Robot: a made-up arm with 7 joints. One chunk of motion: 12 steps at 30 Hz.
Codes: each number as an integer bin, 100 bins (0 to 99) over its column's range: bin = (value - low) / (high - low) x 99, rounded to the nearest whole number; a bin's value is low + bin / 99 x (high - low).
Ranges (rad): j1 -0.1..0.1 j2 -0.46..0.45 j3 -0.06..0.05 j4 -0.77..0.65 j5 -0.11..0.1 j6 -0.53..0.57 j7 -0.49..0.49
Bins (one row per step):
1: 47 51 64 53 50 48 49
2: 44 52 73 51 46 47 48
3: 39 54 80 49 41 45 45
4: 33 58 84 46 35 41 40
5: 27 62 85 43 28 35 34
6: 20 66 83 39 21 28 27
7: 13 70 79 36 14 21 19
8: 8 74 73 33 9 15 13
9: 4 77 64 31 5 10 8
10: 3 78 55 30 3 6 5
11: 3 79 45 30 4 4 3
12: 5 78 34 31 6 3 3
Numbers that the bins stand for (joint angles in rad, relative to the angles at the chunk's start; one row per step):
1: -0.0051 0.0088 0.0111 -0.0098 -0.0039 0.0033 -0.0049
2: -0.0111 0.0180 0.0211 -0.0385 -0.0124 -0.0078 -0.0148
3: -0.0212 0.0364 0.0289 -0.0672 -0.0230 -0.0300 -0.0445
4: -0.0333 0.0731 0.0333 -0.1102 -0.0358 -0.0744 -0.0940
5: -0.0455 0.1099 0.0344 -0.1532 -0.0506 -0.1411 -0.1534
6: -0.0596 0.1467 0.0322 -0.2106 -0.0655 -0.2189 -0.2227
7: -0.0737 0.1834 0.0278 -0.2536 -0.0803 -0.2967 -0.3019
8: -0.0838 0.2202 0.0211 -0.2967 -0.0909 -0.3633 -0.3613
9: -0.0919 0.2478 0.0111 -0.3254 -0.0994 -0.4189 -0.4108
10: -0.0939 0.2570 0.0011 -0.3397 -0.1036 -0.4633 -0.4405
11: -0.0939 0.2662 -0.0100 -0.3397 -0.1015 -0.4856 -0.4603
12: -0.0899 0.2570 -0.0222 -0.3254 -0.0973 -0.4967 -0.4603

